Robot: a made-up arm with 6 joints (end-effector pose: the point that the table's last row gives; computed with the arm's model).
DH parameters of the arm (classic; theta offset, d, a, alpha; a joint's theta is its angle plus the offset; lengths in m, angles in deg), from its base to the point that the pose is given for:
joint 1: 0 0.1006 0 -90
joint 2: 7.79 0 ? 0
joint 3: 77.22 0 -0.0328 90
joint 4: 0 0.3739 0 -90
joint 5: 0 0 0.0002 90
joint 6: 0 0.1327 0 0
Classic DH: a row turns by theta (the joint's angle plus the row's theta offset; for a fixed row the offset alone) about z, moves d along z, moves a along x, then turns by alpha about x.
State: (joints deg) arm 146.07 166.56 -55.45 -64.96 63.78 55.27
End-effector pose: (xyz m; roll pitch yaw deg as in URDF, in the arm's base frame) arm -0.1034 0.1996 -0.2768 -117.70 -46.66 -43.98
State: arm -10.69 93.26 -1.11 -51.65 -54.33 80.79
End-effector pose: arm 0.1987 0.0484 -0.0158 124.46 9.85 136.13
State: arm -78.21 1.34 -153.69 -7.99 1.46 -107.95
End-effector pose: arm -0.1660 0.7931 0.3220 63.53 23.61 -179.27
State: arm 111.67 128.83 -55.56 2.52 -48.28 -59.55
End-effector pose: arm -0.1944 0.5011 -0.0496 -113.12 29.35 7.85
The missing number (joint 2, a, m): -0.3358
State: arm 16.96 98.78 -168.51 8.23 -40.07 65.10
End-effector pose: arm 0.1069 0.0198 0.9121 -22.01 -12.22 91.91
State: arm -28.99 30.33 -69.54 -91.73 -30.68 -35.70
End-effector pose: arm 0.0890 0.0279 0.6703 -31.70 -46.23 -129.34
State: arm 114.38 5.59 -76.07 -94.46 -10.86 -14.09
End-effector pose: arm 0.0724 -0.2198 0.6742 -11.55 -14.85 8.73
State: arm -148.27 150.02 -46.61 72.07 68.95 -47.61
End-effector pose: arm -0.1455 -0.2286 -0.1886 117.57 -47.41 31.47
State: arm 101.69 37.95 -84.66 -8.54 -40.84 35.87
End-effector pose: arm -0.0059 -0.0352 0.7868 -5.95 0.79 130.93
